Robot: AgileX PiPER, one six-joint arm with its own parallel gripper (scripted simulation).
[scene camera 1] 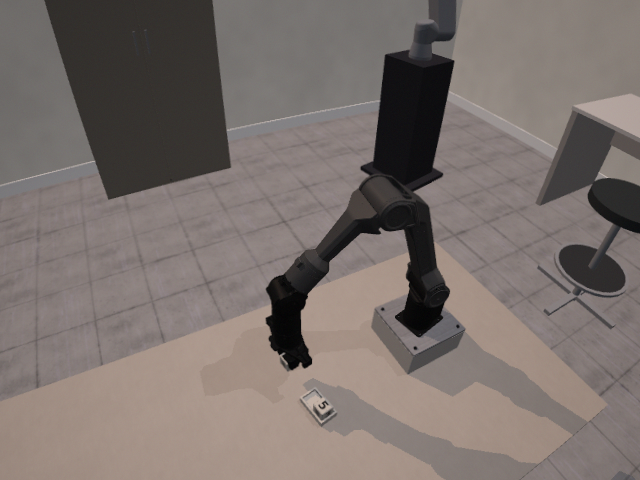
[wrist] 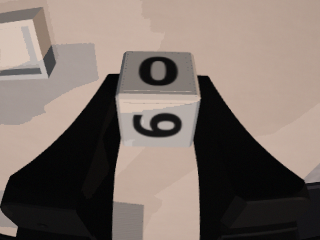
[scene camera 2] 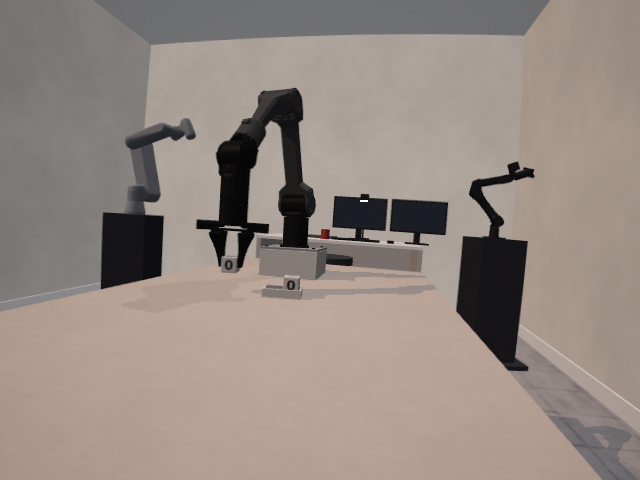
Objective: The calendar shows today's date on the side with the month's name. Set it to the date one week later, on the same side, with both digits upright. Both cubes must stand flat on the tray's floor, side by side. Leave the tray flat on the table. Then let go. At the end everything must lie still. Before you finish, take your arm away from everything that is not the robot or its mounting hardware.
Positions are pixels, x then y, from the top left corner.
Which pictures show my gripper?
Scene camera 1, the wrist view and scene camera 2: all of them.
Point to a white cube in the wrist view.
157, 97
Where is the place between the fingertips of my gripper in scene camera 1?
At 289, 361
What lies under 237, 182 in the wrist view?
My gripper.
